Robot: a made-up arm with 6 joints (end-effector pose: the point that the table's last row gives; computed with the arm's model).
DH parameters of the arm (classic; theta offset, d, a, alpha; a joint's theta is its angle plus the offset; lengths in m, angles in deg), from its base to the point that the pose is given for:
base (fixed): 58.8 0 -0.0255 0
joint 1: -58.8 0.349 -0.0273 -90
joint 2: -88.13 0 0.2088 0
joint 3: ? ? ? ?
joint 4: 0 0.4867 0.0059 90
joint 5: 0 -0.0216 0.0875 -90
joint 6: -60.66 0 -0.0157 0
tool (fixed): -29.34 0.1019 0 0
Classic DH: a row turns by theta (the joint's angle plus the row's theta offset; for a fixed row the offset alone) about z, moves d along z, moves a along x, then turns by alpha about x.
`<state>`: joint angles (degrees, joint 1 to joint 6).
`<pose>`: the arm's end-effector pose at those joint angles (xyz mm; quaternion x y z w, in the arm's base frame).
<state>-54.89 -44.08 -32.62 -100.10 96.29 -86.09</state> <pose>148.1 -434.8 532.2 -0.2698 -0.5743 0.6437 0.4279</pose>
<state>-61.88 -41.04 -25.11 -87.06 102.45 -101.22</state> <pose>72.9 -444.0 408.3 -0.2329 -0.6520 0.4161 0.5896</pose>
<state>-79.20 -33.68 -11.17 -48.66 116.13 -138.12</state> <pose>-75.8 -308.2 178.5 -0.1328 -0.7317 -0.2955 0.5997</pose>
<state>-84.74 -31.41 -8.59 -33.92 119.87 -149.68</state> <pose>-84.4 -246.7 138.9 -0.1094 -0.7270 -0.4969 0.4611</pose>
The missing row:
joint 3: 88.13 -0.0061 0.117 -90
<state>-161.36 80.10 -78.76 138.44 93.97 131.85</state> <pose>-328.1 -198.0 -188.0 0.6806 0.1042 -0.4520 0.5671</pose>
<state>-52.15 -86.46 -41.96 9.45 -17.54 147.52</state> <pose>-3.3 -85.9 898.3 -0.1298 0.2654 -0.9487 0.1124</pose>
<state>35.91 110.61 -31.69 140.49 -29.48 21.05</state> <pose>-271.8 -282.1 162.8 0.6236 -0.0923 -0.3526 0.6916</pose>
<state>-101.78 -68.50 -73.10 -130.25 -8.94 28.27</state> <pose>55.1 -114.9 931.8 0.2252 0.3056 -0.7640 0.5218</pose>
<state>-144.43 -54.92 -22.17 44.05 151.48 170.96</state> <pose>-165.6 -223.6 398.1 0.1426 0.7408 0.2968 0.5855</pose>
